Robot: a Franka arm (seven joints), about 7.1 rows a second.
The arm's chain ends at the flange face. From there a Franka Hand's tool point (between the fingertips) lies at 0.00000 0.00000 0.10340 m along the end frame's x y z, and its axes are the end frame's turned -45 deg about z.
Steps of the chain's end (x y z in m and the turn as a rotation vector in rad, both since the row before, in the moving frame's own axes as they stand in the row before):
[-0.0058 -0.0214 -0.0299 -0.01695 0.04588 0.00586]
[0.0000 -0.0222 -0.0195 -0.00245 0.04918 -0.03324]
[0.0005 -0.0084 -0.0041 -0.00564 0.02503 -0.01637]
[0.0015 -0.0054 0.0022 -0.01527 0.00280 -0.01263]
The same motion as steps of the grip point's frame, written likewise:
[0.0131 -0.0146 -0.0300 -0.04443 0.02046 0.00586]
[0.0192 -0.0120 -0.0196 -0.03651 0.03304 -0.03324]
[0.0077 -0.0034 -0.0041 -0.02169 0.01371 -0.01637]
[0.0040 -0.0014 0.0022 -0.01278 -0.00882 -0.01263]

